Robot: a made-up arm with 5 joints.
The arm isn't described. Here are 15 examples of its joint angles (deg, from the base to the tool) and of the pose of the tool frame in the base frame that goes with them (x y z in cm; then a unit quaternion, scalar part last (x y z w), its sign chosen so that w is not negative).
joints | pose
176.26 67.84 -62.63 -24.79 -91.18 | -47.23 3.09 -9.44 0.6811 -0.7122 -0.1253 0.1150
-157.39 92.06 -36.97 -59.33 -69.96 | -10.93 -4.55 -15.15 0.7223 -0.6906 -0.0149 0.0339
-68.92 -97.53 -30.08 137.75 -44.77 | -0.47 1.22 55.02 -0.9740 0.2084 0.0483 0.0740
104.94 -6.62 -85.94 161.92 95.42 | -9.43 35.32 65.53 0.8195 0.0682 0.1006 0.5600
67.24 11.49 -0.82 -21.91 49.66 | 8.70 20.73 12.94 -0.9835 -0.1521 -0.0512 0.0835
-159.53 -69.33 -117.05 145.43 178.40 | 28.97 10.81 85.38 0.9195 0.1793 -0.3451 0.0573
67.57 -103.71 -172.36 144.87 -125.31 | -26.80 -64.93 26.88 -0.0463 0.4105 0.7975 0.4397
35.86 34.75 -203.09 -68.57 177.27 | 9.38 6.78 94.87 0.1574 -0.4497 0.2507 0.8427
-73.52 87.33 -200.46 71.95 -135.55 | 21.95 -74.19 48.81 0.8023 0.4823 -0.0883 0.3404
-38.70 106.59 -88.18 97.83 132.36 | 11.24 -9.00 -27.66 0.0412 -0.5265 -0.5810 0.6193
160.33 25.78 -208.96 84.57 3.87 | -14.94 5.34 105.78 -0.1330 -0.6383 -0.1042 0.7510
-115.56 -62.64 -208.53 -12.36 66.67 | 31.63 66.13 32.66 0.0153 0.7853 0.5634 0.2561
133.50 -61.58 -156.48 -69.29 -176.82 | 44.22 -46.59 68.94 0.7311 -0.3385 0.5505 0.2186
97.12 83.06 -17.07 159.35 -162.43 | -0.14 1.15 15.18 -0.2466 0.2962 0.7769 0.4979
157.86 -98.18 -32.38 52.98 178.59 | -1.69 0.69 70.68 -0.7667 0.1402 0.6133 0.1278
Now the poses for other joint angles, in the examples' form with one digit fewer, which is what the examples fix.
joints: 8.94 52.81 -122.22 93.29 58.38
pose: 72.6 11.4 29.4 0.889 -0.409 -0.172 0.115
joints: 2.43 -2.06 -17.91 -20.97 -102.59
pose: 38.4 1.6 26.7 0.570 0.743 0.224 0.268
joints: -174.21 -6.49 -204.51 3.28 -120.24
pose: 36.4 3.7 98.6 -0.213 0.109 -0.816 0.526
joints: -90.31 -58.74 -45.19 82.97 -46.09
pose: -0.1 -22.1 66.1 0.911 -0.370 0.068 0.169
